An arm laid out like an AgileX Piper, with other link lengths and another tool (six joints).
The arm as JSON. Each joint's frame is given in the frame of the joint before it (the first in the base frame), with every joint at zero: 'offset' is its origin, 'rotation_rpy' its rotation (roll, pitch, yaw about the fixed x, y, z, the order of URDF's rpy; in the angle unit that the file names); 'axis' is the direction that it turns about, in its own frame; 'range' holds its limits. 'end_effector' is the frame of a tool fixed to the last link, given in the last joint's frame.
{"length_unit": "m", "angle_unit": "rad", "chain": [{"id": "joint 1", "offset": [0.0, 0.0, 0.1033], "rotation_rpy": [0.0, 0.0, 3.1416], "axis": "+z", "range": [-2.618, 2.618]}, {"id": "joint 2", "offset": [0.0, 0.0, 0.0], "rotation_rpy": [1.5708, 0.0, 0.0], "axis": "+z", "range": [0.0, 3.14]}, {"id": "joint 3", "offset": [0.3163, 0.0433, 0.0], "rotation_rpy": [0.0, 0.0, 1.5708], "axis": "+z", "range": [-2.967, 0.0]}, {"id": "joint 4", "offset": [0.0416, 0.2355, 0.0], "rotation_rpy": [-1.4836, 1.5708, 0.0], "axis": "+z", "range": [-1.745, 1.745]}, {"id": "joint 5", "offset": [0.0, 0.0, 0.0], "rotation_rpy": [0.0, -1.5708, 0.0], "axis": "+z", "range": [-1.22, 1.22]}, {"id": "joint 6", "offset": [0.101, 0.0, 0.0], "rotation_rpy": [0.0, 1.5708, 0.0], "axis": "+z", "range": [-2.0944, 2.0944]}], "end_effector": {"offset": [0.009, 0.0, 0.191], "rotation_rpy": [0.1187, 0.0, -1.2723]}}
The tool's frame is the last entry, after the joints.
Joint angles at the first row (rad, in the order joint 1, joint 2, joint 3, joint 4, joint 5, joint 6):
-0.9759, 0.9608, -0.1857, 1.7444, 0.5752, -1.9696
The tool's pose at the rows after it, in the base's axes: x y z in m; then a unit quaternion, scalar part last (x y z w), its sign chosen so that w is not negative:
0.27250 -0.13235 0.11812 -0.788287 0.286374 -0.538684 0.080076
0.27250 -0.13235 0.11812 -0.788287 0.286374 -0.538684 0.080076
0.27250 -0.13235 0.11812 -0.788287 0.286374 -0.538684 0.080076
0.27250 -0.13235 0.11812 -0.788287 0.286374 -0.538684 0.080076
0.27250 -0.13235 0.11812 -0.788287 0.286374 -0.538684 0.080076
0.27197 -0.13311 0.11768 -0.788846 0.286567 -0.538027 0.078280
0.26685 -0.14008 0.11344 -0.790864 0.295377 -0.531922 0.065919
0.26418 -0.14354 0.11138 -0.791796 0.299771 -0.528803 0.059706
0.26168 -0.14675 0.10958 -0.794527 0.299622 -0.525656 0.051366
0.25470 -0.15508 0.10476 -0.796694 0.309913 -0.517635 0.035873
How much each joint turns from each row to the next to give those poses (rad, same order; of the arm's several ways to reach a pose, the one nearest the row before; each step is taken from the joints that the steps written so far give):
0.0001, 0.0000, 0.0000, 0.0001, 0.0102, 0.0000
0.0000, 0.0000, 0.0000, 0.0000, 0.0000, 0.0000
0.0000, 0.0000, 0.0000, 0.0000, 0.0000, 0.0000
0.0000, 0.0000, 0.0000, 0.0000, 0.0000, 0.0000
0.0000, 0.0000, 0.0000, 0.0000, 0.0000, 0.0000
-0.0002, 0.0000, 0.0000, -0.0002, -0.0034, -0.0018
0.0001, 0.0000, 0.0000, 0.0002, -0.0331, -0.0002
0.0000, 0.0000, -0.0001, -0.0001, -0.0165, 0.0001
0.0000, 0.0000, 0.0001, -0.0001, -0.0154, -0.0105
0.0001, 0.0000, 0.0000, 0.0001, -0.0408, -0.0010

